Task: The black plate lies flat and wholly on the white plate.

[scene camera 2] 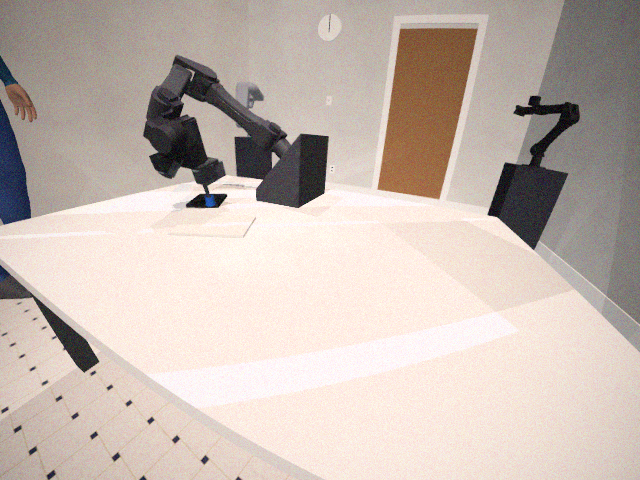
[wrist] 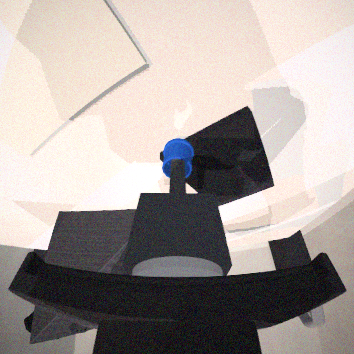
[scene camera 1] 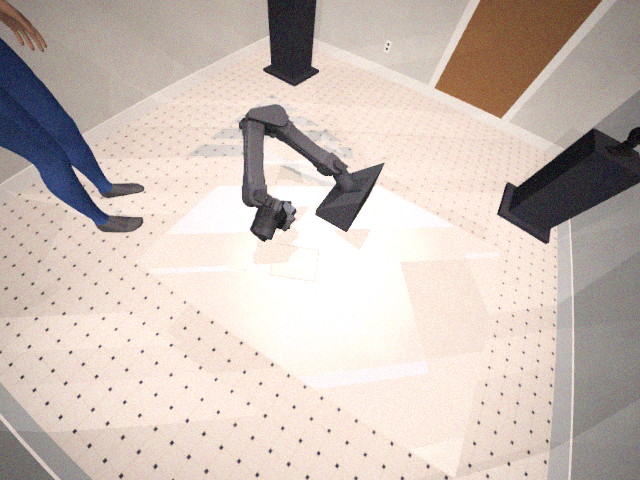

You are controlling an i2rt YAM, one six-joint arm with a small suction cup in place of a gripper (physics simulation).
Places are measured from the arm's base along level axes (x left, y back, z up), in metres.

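Pixels of known places: hand at its tool point: [scene camera 2: 212, 206] [wrist: 177, 148]; arm's base at its link origin: [scene camera 2: 293, 160] [scene camera 1: 349, 187].
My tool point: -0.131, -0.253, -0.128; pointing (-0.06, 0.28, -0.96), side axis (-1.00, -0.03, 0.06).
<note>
For each thing: its middle in the pictures, then the offset to it from my tool point, as dx, dy, dz.
- black plate at the middle of its body: [wrist: 227, 171] [scene camera 2: 208, 200] -0.061, +0.035, +0.002
- white plate at the middle of its body: [wrist: 8, 63] [scene camera 2: 215, 224] [scene camera 1: 295, 262] +0.130, -0.098, +0.000
The black plate [scene camera 2: 197, 201] [wrist: 232, 158] is a small dark square lying flat on the pale table. My suction cup [scene camera 2: 209, 200] [wrist: 178, 154] is blue. It sits down on the plate near the plate's edge and appears to grip it. The white plate [scene camera 1: 295, 264] [scene camera 2: 216, 227] [wrist: 81, 60] is a larger thin pale square. It lies flat on the table just in front of the black plate and apart from it. In scene camera 1 the arm's wrist [scene camera 1: 270, 217] hides the black plate.
The arm's dark wedge-shaped base [scene camera 1: 349, 198] [scene camera 2: 294, 175] stands just behind the plates. A second arm on a black pedestal [scene camera 2: 527, 201] [scene camera 1: 569, 186] stands at the right. Another black pedestal [scene camera 1: 290, 35] stands at the back. A person in blue [scene camera 1: 41, 129] stands at the left.
</note>
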